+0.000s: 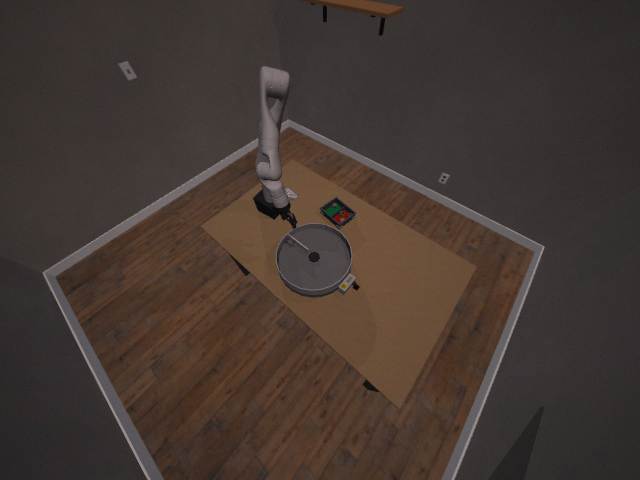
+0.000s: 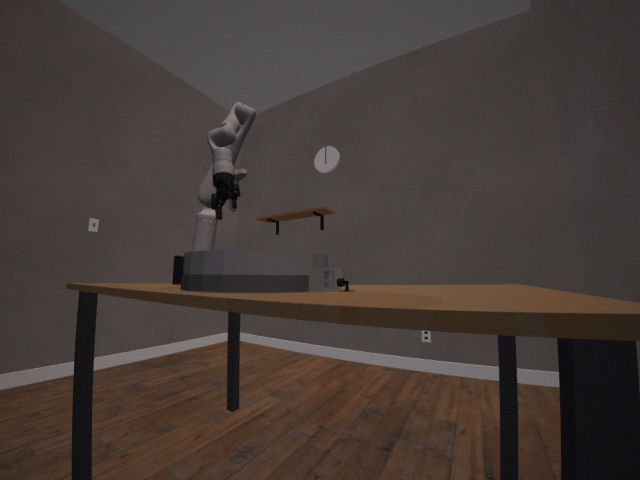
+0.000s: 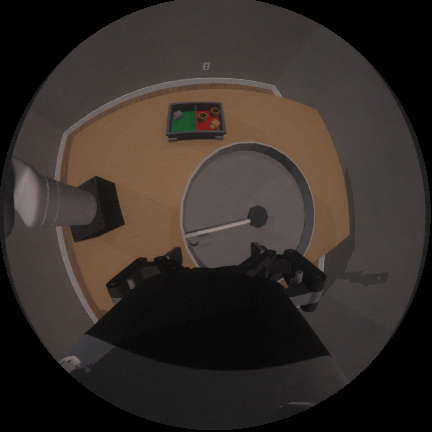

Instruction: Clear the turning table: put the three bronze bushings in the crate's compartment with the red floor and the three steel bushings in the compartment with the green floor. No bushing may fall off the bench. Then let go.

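Places are measured from the arm's base along level axes (x ahead, y left, z up), in metres.
Pixels of known places: gripper, between the fingertips: (image 1: 289, 223) (image 2: 226, 215) (image 3: 215, 252); arm's base, origin of its link: (image 3: 85, 207).
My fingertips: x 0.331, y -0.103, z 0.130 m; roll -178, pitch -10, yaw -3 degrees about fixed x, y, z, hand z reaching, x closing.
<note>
For each thing: its top centre in the pictures, then the offset to it from my fingertips. "spot": a spot on its surface instead. Level surfaces: height alone.
- crate, centre of its top: (image 3: 195, 114) (image 1: 337, 210) dx +0.008, dy +0.367, dz -0.195 m
- steel bushing, centre of its top: (image 3: 176, 111) (image 1: 334, 203) dx -0.055, dy +0.402, dz -0.208 m
- turning table, centre of its top: (image 3: 258, 216) (image 1: 314, 256) dx +0.153, dy +0.021, dz -0.184 m
- pale bar, a spot on its surface: (image 3: 217, 228) (image 1: 297, 241) spot: dx +0.028, dy +0.009, dz -0.149 m
- dark hub, centre of its top: (image 3: 258, 216) (image 1: 314, 256) dx +0.153, dy +0.021, dz -0.184 m
- small control box, a spot on its surface: (image 2: 330, 279) spot: dx +0.407, dy +0.031, dz -0.216 m
- bench, height of its surface: dz -0.245 m
The crate (image 1: 325, 214) (image 3: 224, 120) holds three bronze bushings (image 3: 202, 117) (image 3: 214, 112) (image 3: 214, 124) on its red floor; one looks tipped over. One steel bushing (image 1: 334, 205) (image 3: 177, 115) lies on its green floor. On the turning table (image 1: 325, 273) (image 3: 235, 185), a grey steel bushing (image 1: 289, 241) (image 3: 194, 241) sits by the outer end of the pale bar, near the rim; whether a second is against it is too dim to tell. My gripper (image 1: 293, 223) (image 2: 226, 211) (image 3: 215, 252) is open and empty, high above the turning table's rim near that bar end.
The pale bar (image 1: 298, 241) (image 3: 217, 228) runs from the dark hub (image 1: 313, 256) (image 3: 258, 216) to the raised rim. A small control box (image 1: 346, 283) (image 2: 330, 279) is at the rim's outside. The black arm base (image 1: 266, 205) (image 3: 107, 207) stands on the bench (image 1: 413, 289) (image 2: 465, 297).
</note>
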